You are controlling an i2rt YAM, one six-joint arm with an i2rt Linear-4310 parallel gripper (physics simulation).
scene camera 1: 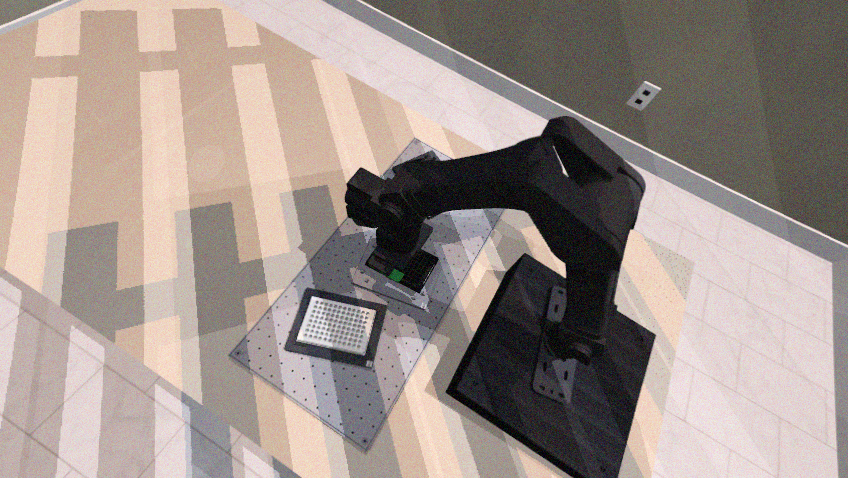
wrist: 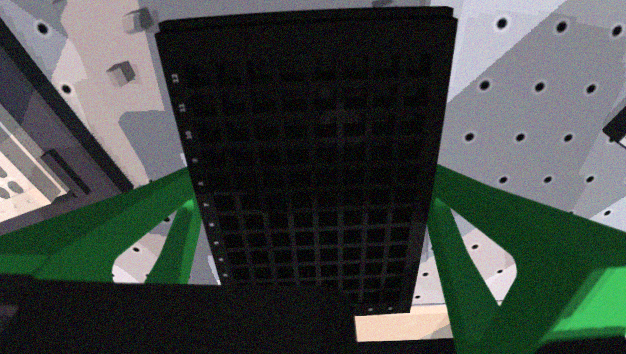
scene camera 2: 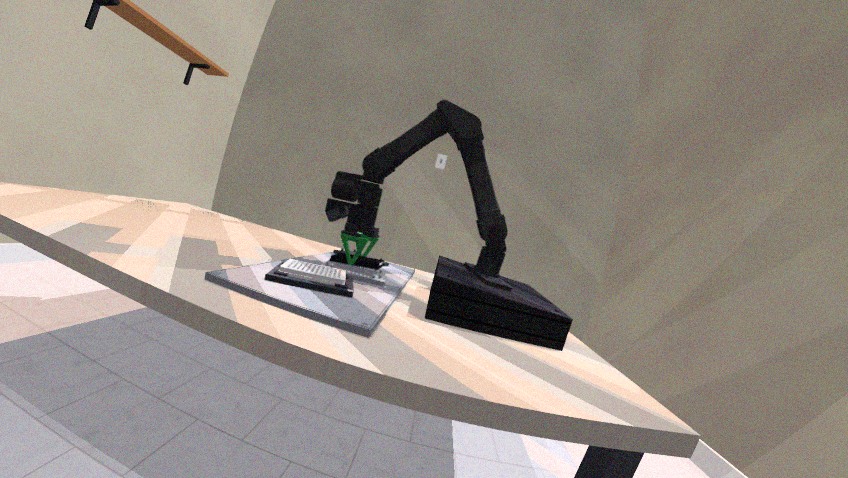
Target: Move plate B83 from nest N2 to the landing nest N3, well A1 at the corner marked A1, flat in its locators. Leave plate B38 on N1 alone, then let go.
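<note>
The black well plate B83 (wrist: 306, 145) (scene camera 1: 414, 267) (scene camera 2: 362, 262) sits between my green fingers. My gripper (wrist: 313, 177) (scene camera 1: 396, 275) (scene camera 2: 358, 249) is shut on its long sides and holds it level, low over the pale nest N2 (scene camera 1: 388, 291). Small locator cubes (wrist: 121, 72) show on the perforated board beside the plate's far left corner. The white well plate B38 (scene camera 1: 336, 325) (scene camera 2: 312, 268) lies flat in the black nest N1 (scene camera 1: 296, 339) (wrist: 64, 114), to my left. A black edge (wrist: 618, 125) at the far right of the wrist view may be nest N3; the arm hides most of it in scene camera 1.
The grey perforated board (scene camera 1: 338, 410) (scene camera 2: 331, 308) (wrist: 526, 114) carries the nests on the striped table. The robot's black base (scene camera 1: 509, 380) (scene camera 2: 492, 303) stands beside the board. A wooden shelf (scene camera 2: 159, 35) hangs on the wall.
</note>
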